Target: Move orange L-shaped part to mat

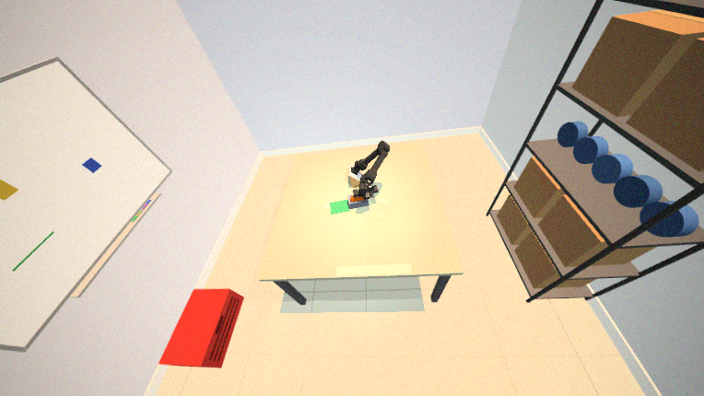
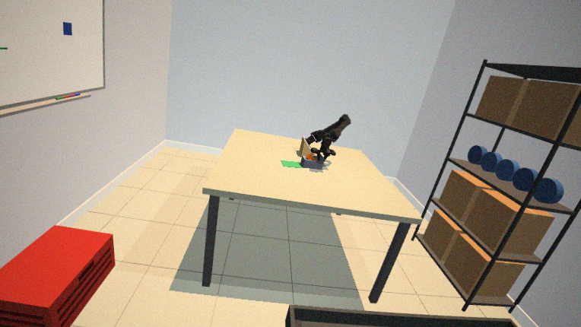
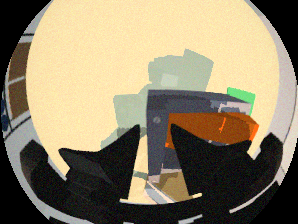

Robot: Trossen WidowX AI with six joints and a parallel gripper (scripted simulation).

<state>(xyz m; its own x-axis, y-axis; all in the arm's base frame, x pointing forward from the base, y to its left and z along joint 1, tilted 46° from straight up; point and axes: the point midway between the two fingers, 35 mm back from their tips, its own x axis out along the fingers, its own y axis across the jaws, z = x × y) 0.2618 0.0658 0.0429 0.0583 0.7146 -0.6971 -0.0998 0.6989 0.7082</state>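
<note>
The orange L-shaped part lies 6 cm to the right of my gripper tip. From my gripper tip the other things lie so: green mat: 1 cm ahead, 22 cm to the right, 6 cm below.
</note>
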